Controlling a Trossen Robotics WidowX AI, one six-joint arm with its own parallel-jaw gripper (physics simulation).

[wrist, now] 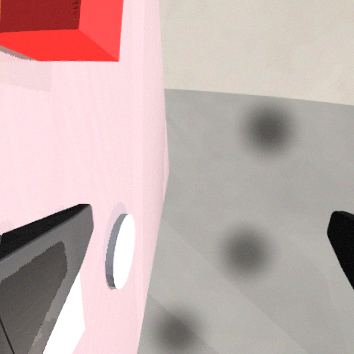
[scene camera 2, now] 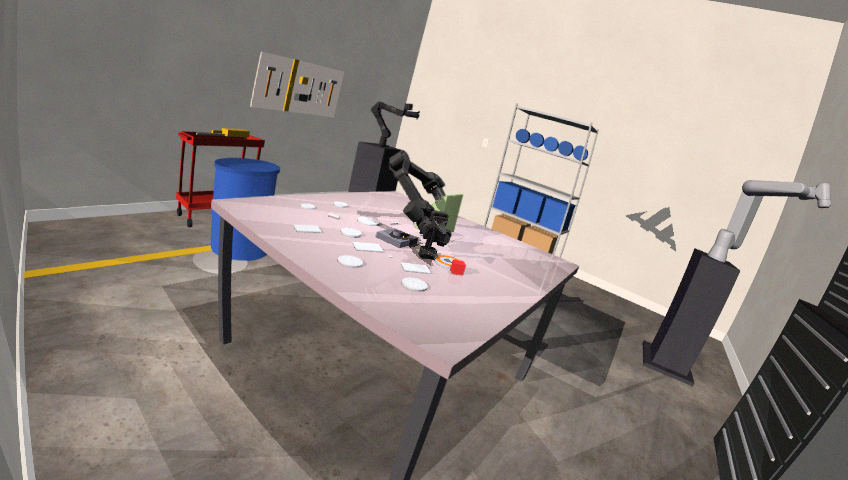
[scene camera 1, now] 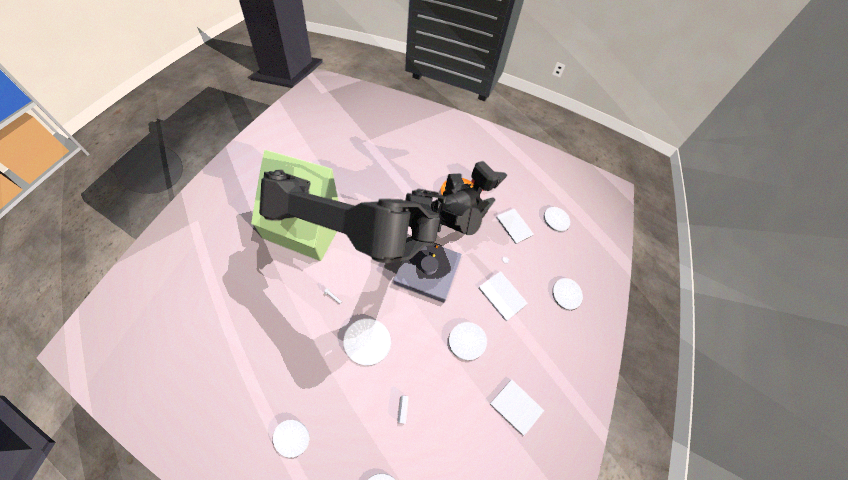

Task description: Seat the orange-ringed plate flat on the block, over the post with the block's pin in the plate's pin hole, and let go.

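Seen in the pictures: gripper, fingertip midpoint: (wrist: 213, 219) (scene camera 2: 441, 245) (scene camera 1: 500, 187); arm's base at its link origin: (scene camera 2: 442, 200) (scene camera 1: 295, 191).
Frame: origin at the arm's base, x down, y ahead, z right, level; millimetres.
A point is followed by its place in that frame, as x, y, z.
The orange-ringed plate (scene camera 1: 445, 188) (scene camera 2: 439, 261) @(138, 375, -237) lies flat on the table, beside a red cube (scene camera 2: 457, 267) @(123, 396, -321) (wrist: 100, 30) @(110, 383, -302); the arm hides much of the plate in scene camera 1. The dark grey block (scene camera 1: 416, 284) @(126, 309, 51) (scene camera 2: 389, 239) @(135, 383, -8) sits apart from it, with its round post (scene camera 1: 429, 264) @(111, 321, 0) upright and uncovered and small orange marks near the post. The pin cannot be told clearly. My gripper (scene camera 1: 496, 189) @(63, 424, -250) (scene camera 2: 434, 246) @(63, 424, -250) (wrist: 213, 219) @(63, 424, -250) is open and empty, tilted sideways above the table near the plate and the cube. The plate's pin hole cannot be made out.
A green bin (scene camera 1: 288, 245) @(128, -13, 73) (scene camera 2: 455, 211) @(40, -60, -53) stands by the arm's base. White discs (scene camera 1: 467, 341) (wrist: 125, 252) and white rectangular plates (scene camera 1: 502, 295) @(144, 507, -2) lie around the block. A small white rod (scene camera 1: 333, 296) @(142, 144, 142) and a white bar (scene camera 1: 403, 409) @(136, 376, 313) lie on the pink table (scene camera 1: 208, 416) @(150, 7, 494).
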